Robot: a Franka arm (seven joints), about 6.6 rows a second.
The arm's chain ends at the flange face. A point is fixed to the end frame.
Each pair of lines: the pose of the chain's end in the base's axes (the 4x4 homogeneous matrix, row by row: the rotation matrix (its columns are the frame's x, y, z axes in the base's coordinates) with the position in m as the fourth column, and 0 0 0 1 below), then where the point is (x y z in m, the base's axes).
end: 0.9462, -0.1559, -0.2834, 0.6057; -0.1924, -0.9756, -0.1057, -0.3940; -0.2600, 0.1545, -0.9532, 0.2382; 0, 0, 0, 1
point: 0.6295 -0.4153 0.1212
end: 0.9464, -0.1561, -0.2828, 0.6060; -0.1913, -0.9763, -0.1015, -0.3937; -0.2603, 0.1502, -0.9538, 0.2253; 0, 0, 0, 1
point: 0.6298 -0.4145 0.1083
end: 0.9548, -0.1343, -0.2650, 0.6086; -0.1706, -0.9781, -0.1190, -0.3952; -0.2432, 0.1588, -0.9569, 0.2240; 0, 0, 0, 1
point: 0.6348 -0.4167 0.1076
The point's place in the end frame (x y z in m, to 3 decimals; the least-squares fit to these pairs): 0.057 -0.001 0.107
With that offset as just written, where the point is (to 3 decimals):
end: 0.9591, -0.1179, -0.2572, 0.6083; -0.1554, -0.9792, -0.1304, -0.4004; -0.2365, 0.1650, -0.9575, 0.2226; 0, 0, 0, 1
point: 0.636 -0.422 0.107
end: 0.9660, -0.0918, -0.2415, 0.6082; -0.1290, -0.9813, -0.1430, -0.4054; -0.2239, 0.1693, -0.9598, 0.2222; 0, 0, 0, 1
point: 0.638 -0.427 0.107
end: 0.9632, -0.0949, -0.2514, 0.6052; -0.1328, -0.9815, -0.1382, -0.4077; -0.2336, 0.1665, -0.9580, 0.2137; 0, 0, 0, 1
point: 0.633 -0.429 0.098
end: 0.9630, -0.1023, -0.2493, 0.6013; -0.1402, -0.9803, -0.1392, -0.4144; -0.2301, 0.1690, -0.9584, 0.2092; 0, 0, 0, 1
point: 0.630 -0.436 0.093
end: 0.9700, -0.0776, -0.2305, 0.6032; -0.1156, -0.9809, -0.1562, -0.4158; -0.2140, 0.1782, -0.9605, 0.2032; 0, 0, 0, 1
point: 0.634 -0.438 0.088
